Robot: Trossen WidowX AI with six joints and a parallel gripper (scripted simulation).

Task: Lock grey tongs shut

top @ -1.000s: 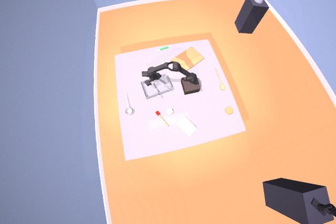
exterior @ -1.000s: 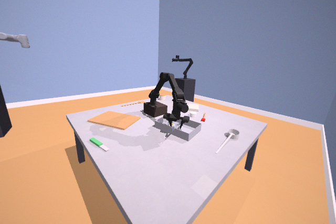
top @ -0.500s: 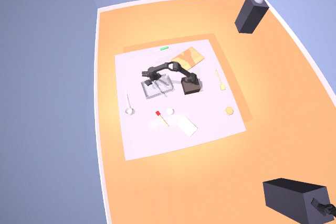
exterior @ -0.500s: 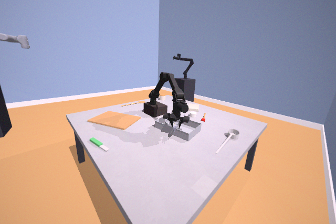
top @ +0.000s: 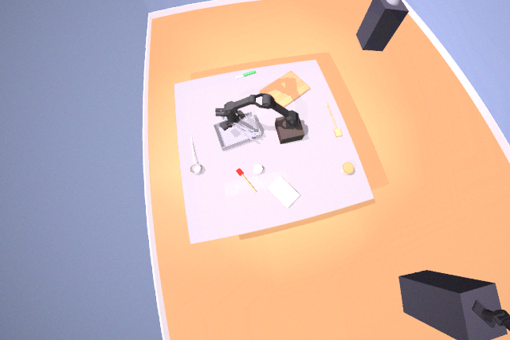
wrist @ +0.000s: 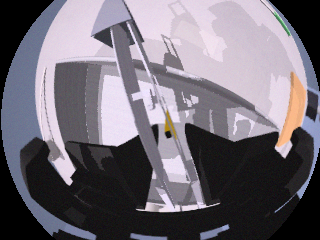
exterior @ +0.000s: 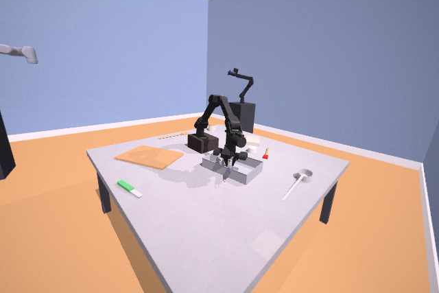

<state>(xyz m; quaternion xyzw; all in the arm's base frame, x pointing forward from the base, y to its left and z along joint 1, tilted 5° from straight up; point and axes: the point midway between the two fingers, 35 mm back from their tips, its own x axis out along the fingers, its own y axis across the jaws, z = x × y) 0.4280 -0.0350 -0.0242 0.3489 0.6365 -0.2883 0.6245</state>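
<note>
Now: gripper tip 4 cm to the right of the grey roasting tin and 3 cm past it. Round my gripper tip: red-headed spatula: 39 cm to the left, 7 cm behind, 2 cm below; then white block: 51 cm to the left, 33 cm behind, 2 cm below; then wooden board: 43 cm behind, 33 cm to the right, 2 cm below.
</note>
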